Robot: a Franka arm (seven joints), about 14 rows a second.
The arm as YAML. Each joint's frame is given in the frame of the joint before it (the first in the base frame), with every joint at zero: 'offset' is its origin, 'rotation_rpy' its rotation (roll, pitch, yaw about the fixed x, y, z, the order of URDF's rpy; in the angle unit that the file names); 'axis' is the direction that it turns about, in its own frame. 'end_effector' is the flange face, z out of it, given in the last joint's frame.
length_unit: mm
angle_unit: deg
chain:
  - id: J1
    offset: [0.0, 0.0, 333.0]
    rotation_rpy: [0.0, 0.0, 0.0]
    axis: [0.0, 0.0, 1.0]
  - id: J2
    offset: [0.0, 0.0, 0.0]
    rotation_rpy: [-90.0, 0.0, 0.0]
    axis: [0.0, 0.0, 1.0]
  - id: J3
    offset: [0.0, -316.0, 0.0]
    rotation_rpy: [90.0, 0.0, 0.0]
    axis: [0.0, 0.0, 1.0]
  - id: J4
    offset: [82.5, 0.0, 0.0]
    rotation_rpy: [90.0, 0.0, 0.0]
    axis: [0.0, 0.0, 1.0]
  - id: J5
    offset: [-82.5, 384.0, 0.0]
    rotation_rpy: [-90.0, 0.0, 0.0]
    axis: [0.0, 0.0, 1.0]
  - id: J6
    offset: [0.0, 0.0, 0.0]
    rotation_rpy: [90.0, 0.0, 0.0]
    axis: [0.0, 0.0, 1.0]
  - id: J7
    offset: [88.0, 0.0, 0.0]
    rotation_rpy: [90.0, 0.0, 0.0]
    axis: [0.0, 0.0, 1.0]
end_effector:
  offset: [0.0, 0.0, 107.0]
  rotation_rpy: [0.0, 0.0, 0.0]
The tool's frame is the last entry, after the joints.
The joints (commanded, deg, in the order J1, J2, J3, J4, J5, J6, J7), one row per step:
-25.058, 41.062, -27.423, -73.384, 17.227, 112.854, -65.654
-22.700, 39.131, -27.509, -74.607, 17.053, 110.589, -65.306
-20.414, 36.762, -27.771, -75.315, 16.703, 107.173, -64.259
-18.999, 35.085, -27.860, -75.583, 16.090, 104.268, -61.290
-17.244, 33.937, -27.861, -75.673, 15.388, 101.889, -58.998
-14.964, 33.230, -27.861, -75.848, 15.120, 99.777, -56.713
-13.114, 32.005, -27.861, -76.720, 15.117, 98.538, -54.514
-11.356, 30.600, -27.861, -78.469, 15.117, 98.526, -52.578
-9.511, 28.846, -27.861, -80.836, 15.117, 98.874, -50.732
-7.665, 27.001, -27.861, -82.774, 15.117, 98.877, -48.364
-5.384, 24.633, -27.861, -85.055, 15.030, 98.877, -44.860
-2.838, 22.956, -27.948, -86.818, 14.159, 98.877, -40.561
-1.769, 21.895, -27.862, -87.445, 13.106, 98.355, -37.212
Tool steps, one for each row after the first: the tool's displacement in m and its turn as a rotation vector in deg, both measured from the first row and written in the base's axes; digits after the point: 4 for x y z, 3 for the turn. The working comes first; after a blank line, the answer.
Tool pose at each row, in the base's axes (x y z in m, rotation vector in deg; the steps are taken from these numbers as rounded here):
0.5305, -0.5150, 0.3622, 175.698, 20.241, 0.262
0.5422, -0.4897, 0.3724, 177.120, 22.916, -0.294
0.5506, -0.4644, 0.3905, -177.809, -24.452, 1.157
0.5543, -0.4472, 0.4040, -176.717, -21.911, 2.512
0.5619, -0.4270, 0.4132, -175.765, -21.208, 4.156
0.5736, -0.4015, 0.4171, -174.527, -21.086, 5.873
0.5798, -0.3809, 0.4226, -173.653, -20.149, 6.491
0.5835, -0.3628, 0.4246, -173.159, -19.216, 6.579
0.5852, -0.3441, 0.4259, -172.599, -18.366, 6.510
0.5869, -0.3249, 0.4308, -172.148, -16.952, 6.323
0.5880, -0.3012, 0.4383, -171.766, -14.492, 6.080
0.5912, -0.2766, 0.4422, -172.165, -11.610, 7.169
0.5909, -0.2656, 0.4475, -172.772, -8.591, 8.330

0.0117, 0.0253, 0.0102, 1.676, 0.598, 1.593
0.0201, 0.0506, 0.0283, 3.514, 1.388, 2.497
0.0238, 0.0678, 0.0418, 4.810, 2.379, 0.951
0.0314, 0.0880, 0.0510, 5.681, 3.549, 0.547
0.0431, 0.1135, 0.0549, 6.737, 4.815, 0.535
0.0493, 0.1341, 0.0604, 7.641, 5.332, -0.016
0.0530, 0.1522, 0.0624, 8.224, 5.456, -0.588
0.0547, 0.1709, 0.0637, 8.876, 5.487, -1.103
0.0564, 0.1901, 0.0686, 9.488, 5.422, -1.997
0.0575, 0.2138, 0.0761, 10.122, 5.303, -3.592
0.0607, 0.2384, 0.0800, 9.829, 5.940, -5.539
0.0604, 0.2494, 0.0853, 9.273, 6.583, -7.579

